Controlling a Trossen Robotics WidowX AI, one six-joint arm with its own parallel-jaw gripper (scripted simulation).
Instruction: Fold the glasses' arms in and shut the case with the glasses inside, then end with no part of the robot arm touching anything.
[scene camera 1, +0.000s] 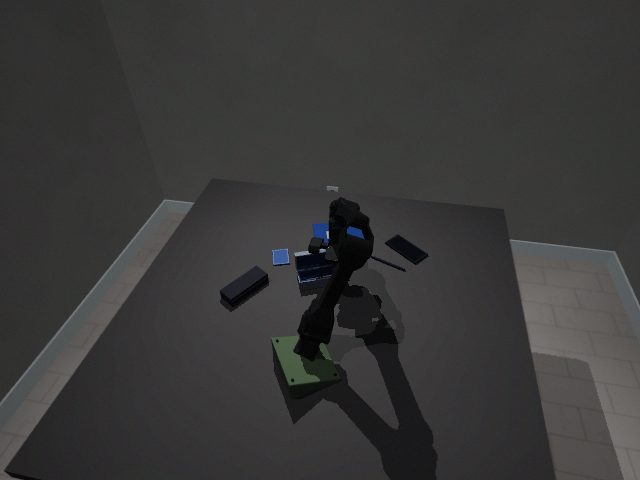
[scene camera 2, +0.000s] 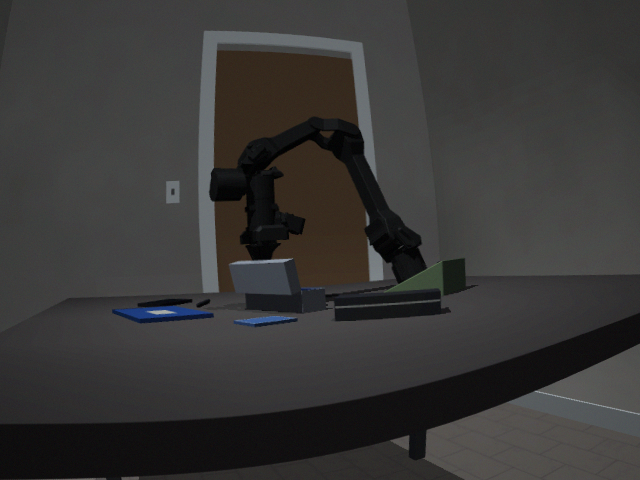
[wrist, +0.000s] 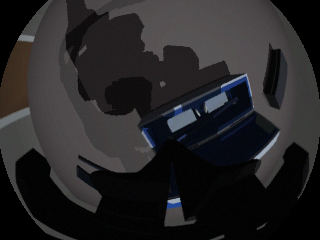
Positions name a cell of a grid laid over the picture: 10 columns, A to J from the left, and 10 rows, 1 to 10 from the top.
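A long dark box shows in scene camera 1 (D7), the long dark box is there in scene camera 2 (G7), and the long dark box shows in the wrist view (I4) too.
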